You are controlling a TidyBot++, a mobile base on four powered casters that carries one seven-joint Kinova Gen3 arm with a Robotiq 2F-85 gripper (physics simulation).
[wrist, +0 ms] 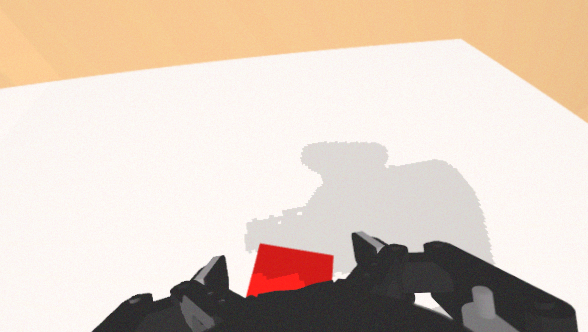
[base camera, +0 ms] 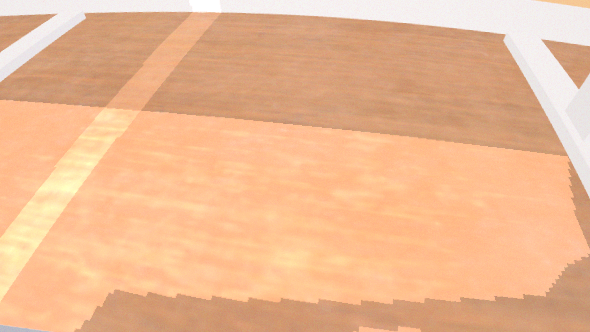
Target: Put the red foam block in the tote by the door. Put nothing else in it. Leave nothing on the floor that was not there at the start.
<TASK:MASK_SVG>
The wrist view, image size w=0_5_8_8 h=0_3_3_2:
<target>my gripper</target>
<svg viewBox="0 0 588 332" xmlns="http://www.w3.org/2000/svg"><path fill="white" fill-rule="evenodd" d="M579 331L576 310L571 304L450 243L442 241L427 242L423 244L424 252L408 252L408 247L404 245L388 245L379 238L359 231L351 234L357 266L345 279L338 278L335 282L333 280L318 282L294 290L275 290L259 293L257 297L254 295L243 297L229 289L229 276L225 255L214 256L190 280L180 282L170 289L170 296L153 301L152 293L136 294L122 302L91 332ZM415 293L430 293L431 297L453 319L435 310L416 304Z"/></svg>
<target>red foam block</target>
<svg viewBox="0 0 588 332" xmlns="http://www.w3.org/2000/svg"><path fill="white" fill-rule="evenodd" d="M246 297L249 295L257 297L259 293L275 290L294 290L314 283L332 280L334 255L260 243Z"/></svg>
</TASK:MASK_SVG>
